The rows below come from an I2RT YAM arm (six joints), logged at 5 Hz.
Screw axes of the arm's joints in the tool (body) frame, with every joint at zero. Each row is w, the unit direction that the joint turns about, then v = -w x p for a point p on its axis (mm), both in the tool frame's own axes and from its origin. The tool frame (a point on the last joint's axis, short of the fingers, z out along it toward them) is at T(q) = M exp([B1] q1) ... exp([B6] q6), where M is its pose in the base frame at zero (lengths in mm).
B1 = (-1, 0, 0, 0, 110.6, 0)
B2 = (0, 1, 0, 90.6, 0, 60)
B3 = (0, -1, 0, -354.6, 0, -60)
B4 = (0, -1, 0, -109.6, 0, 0)
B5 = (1, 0, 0, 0, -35.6, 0)
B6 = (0, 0, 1, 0, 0, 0)
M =
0 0 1 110.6
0 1 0 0
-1 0 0 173.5
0 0 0 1
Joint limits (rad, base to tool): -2.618..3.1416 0..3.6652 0..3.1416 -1.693..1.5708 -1.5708..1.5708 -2.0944..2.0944
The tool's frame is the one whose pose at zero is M.
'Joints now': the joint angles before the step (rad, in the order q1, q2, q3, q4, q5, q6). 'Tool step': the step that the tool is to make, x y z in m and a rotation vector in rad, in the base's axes. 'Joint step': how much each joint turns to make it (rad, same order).
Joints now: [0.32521, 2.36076, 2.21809, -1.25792, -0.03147, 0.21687]
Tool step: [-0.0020, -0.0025, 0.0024, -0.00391, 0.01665, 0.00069]
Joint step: [-0.00382, -0.00337, 0.00488, -0.02541, -0.00229, -0.00420]
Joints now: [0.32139, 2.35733, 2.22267, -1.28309, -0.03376, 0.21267]
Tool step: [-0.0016, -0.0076, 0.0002, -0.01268, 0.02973, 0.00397]
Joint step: [-0.01422, -0.00151, 0.00011, -0.03444, 0.00036, -0.01842]
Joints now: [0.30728, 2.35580, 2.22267, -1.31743, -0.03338, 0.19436]
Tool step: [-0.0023, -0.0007, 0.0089, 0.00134, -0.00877, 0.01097]
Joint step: [0.00006, -0.01364, 0.01134, -0.01659, 0.00001, -0.01100]
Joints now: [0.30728, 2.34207, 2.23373, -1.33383, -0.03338, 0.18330]
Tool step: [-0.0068, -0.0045, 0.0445, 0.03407, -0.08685, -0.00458]
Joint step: [-0.00535, -0.05885, 0.07150, -0.03726, -0.00649, 0.00037]
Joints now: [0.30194, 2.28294, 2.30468, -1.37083, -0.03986, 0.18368]
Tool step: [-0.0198, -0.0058, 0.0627, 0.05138, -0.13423, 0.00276]
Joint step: [0.00003, -0.09666, 0.08275, -0.03597, -0.00953, 0.00003]
